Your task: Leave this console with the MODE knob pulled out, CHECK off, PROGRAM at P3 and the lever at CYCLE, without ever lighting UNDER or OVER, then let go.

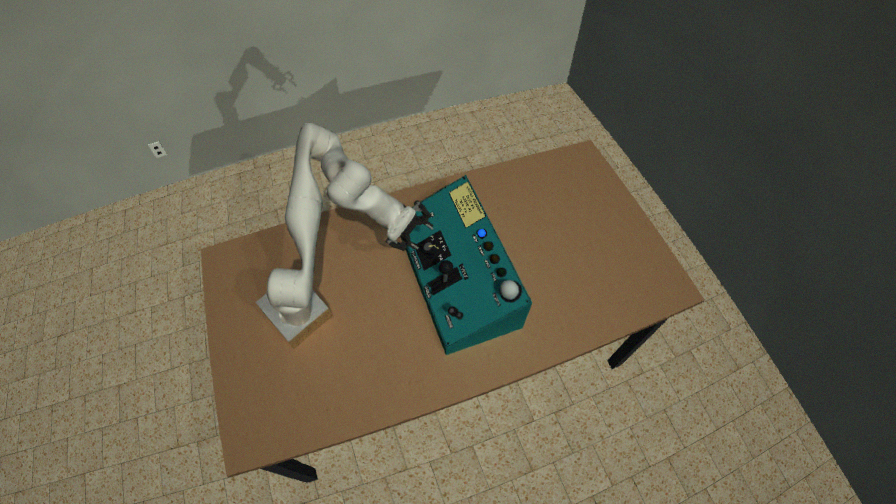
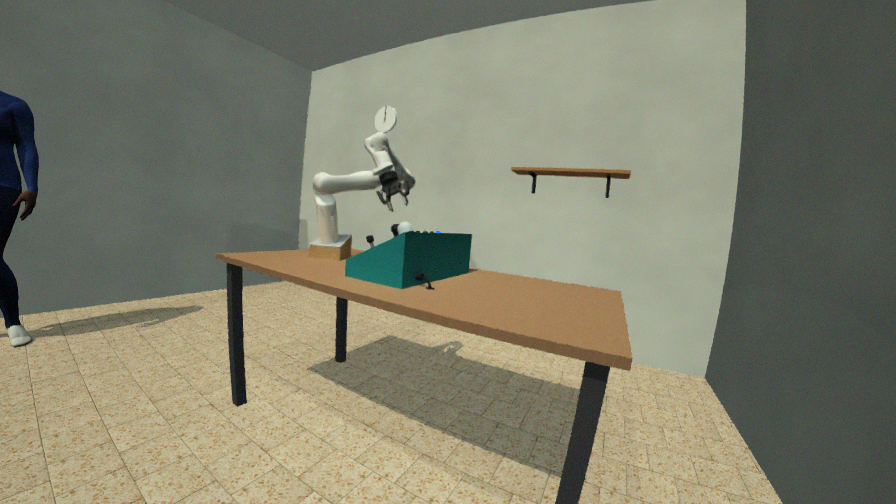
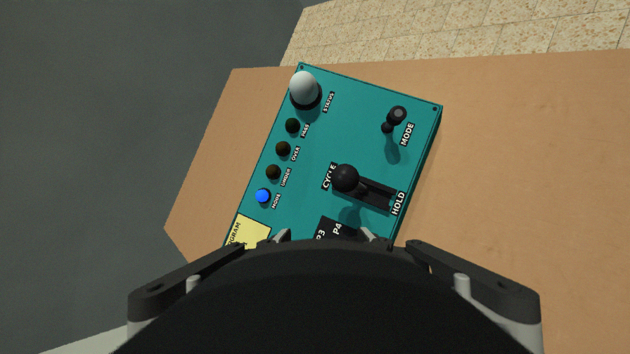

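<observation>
The teal console (image 1: 476, 300) (image 2: 438, 257) (image 3: 350, 120) stands on the table. The MODE knob (image 1: 452, 310) (image 2: 369, 239) (image 3: 396, 115) stands off the panel on a visible stem. The black lever ball (image 1: 445, 267) (image 2: 395, 229) (image 3: 345, 177) is at the CYCLE end of its slot. The blue lamp (image 1: 481, 233) (image 3: 262, 195) is lit; UNDER (image 1: 488, 246) (image 3: 273, 172) and OVER (image 1: 494, 258) (image 3: 283, 148) are dark. The PROGRAM knob (image 1: 429, 246) is beside the fingers; its setting is unreadable. CHECK cannot be made out. My gripper (image 1: 422, 232) (image 2: 399, 205) (image 3: 323, 239) is open and empty above the console's PROGRAM end.
The white STATUS dome (image 1: 510, 290) (image 2: 404, 227) (image 3: 303, 88) rises at a console corner, beside the dark PASS lamp (image 1: 501, 272) (image 3: 292, 125). A yellow card (image 1: 467, 204) (image 3: 250, 231) lies on the console. A person (image 2: 15, 144) stands left of the table (image 1: 350, 388) (image 2: 532, 307).
</observation>
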